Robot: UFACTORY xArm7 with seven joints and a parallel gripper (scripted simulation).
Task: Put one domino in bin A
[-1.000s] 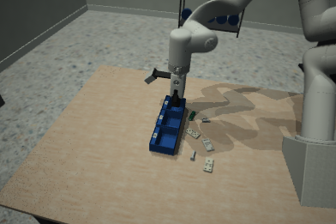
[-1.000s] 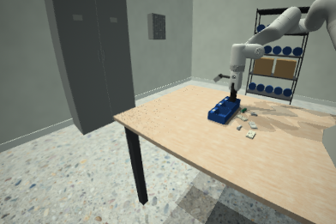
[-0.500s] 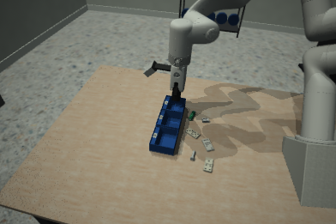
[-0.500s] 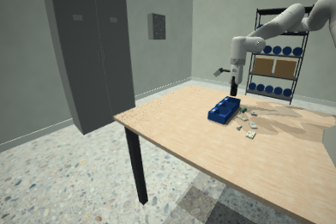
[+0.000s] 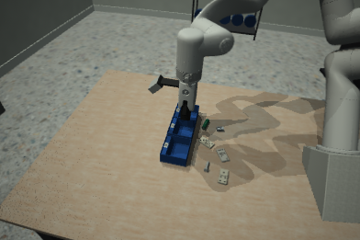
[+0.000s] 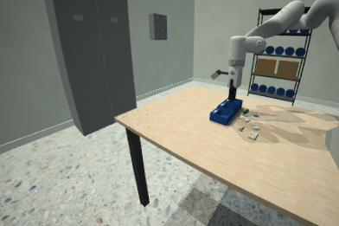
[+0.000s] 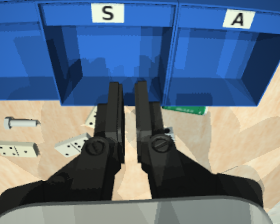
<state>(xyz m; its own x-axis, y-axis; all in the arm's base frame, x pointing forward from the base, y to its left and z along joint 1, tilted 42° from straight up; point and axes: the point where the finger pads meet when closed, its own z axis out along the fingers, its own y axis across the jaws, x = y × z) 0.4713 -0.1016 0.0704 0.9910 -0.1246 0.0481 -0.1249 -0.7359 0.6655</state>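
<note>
Now: hand 7 cm above the blue bin, 1 cm to the right of it and 1 cm short of it. The rest, counted from my hand: grey bolt (15 cm to the left, 9 cm below, 7 cm behind); then green battery (9 cm below, 8 cm behind, 5 cm to the right); then white domino (18 cm to the left, 12 cm behind, 9 cm below).
</note>
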